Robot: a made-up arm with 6 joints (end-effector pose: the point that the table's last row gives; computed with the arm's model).
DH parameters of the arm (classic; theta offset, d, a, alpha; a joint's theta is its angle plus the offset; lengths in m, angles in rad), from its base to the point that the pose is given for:
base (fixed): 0 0 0 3.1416
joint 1: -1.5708 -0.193 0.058 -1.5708
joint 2: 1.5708 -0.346 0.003 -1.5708
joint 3: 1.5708 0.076 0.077 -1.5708
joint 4: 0 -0.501 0.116 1.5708
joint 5: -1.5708 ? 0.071 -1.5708
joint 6: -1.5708 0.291 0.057 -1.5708
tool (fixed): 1.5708 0.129 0 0
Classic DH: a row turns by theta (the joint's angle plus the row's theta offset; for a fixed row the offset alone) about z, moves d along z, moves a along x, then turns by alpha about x.
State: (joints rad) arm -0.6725 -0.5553 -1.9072 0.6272 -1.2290 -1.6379
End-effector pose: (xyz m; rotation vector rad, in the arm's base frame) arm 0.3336 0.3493 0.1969 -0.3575 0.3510 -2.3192
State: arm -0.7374 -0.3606 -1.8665 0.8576 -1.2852 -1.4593
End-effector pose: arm 0.3063 0.3716 0.1868 -0.4674 0.4800 -2.2168
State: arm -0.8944 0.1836 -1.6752 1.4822 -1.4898 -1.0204
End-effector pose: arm 0.2790 0.3702 0.2529 -0.5618 0.8447 -2.0342
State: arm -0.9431 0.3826 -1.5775 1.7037 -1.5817 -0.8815
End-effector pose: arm 0.3040 0.3301 0.2957 -0.5247 1.0171 -2.0161
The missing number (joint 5, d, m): -0.073
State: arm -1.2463 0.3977 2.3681 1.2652 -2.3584 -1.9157
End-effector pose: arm -0.3846 -0.7072 -0.3953 -1.5661 -2.1002 -0.6009
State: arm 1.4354 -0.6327 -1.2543 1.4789 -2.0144 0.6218
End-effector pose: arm -0.0106 -0.3121 0.4879 -1.7136 -1.0494 1.4263
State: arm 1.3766 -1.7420 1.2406 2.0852 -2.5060 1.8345
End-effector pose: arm 0.1491 0.9523 0.4820 -0.5785 1.2919 -0.5437
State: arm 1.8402 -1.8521 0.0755 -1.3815 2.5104 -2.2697
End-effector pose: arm 0.4953 0.3127 0.0177 1.9769 -0.4157 0.6499
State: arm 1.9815 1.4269 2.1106 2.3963 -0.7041 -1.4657
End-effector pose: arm 0.7211 0.7935 0.3394 -0.0329 1.0568 -1.5122
